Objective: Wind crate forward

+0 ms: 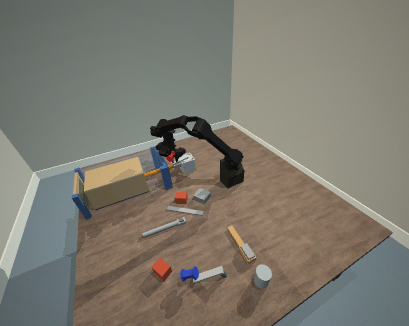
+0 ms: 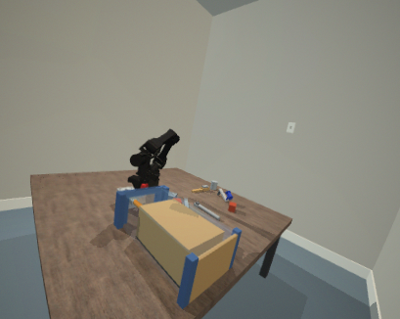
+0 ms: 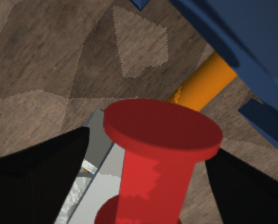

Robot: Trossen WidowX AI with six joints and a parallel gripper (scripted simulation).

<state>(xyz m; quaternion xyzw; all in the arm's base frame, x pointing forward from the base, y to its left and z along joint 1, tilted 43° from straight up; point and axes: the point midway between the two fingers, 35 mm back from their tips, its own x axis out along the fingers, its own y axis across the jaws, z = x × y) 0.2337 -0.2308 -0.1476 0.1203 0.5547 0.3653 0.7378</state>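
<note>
The red-gripped winch handle lies 4 cm behind my gripper tip and 1 cm below it. From my gripper tip the other things lie so: blue frame 6 cm ahead, 3 cm to the right, 1 cm below; red handle knob 2 cm above; grey winch 12 cm behind, 1 cm to the right, 9 cm below.
</note>
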